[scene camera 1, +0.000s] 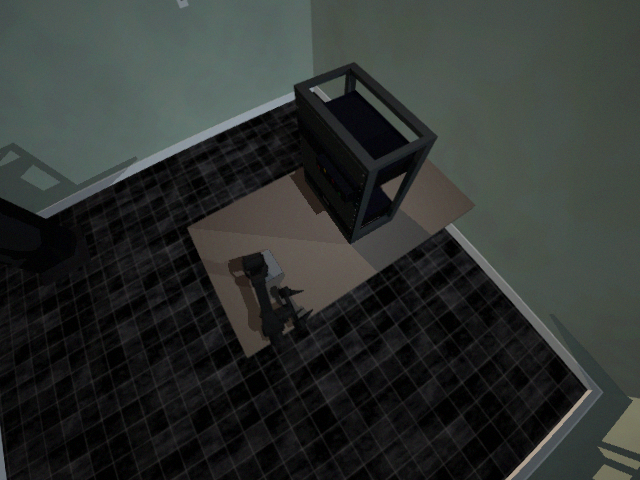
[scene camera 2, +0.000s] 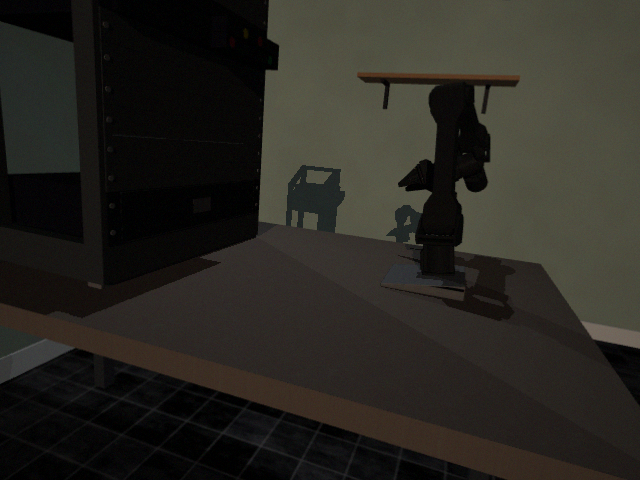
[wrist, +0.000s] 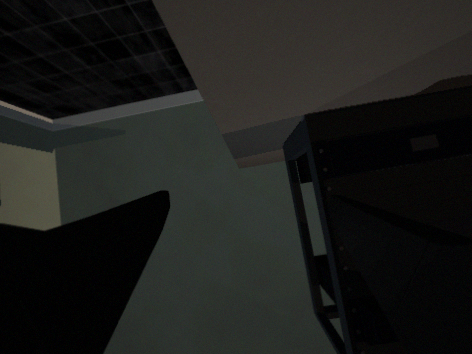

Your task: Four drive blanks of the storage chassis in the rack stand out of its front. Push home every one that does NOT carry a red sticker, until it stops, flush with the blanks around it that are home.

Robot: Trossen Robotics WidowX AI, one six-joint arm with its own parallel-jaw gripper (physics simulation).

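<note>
The rack stands upright on the table. In its upper part, the storage chassis juts from the front face. Small red, yellow and green marks show on its dark front in both scene views. The single blanks, and which of them stand out, are too dark and small to tell; the chassis cannot be made out in the wrist view. My gripper is open and empty, well away from the rack, near the table's edge in scene camera 1. In the wrist view its right finger overlaps the dark rack front.
The table carries the rack and my arm's base plate. A wooden wall shelf hangs behind the arm. A dark object stands on the floor at the left. Walls rise behind the rack.
</note>
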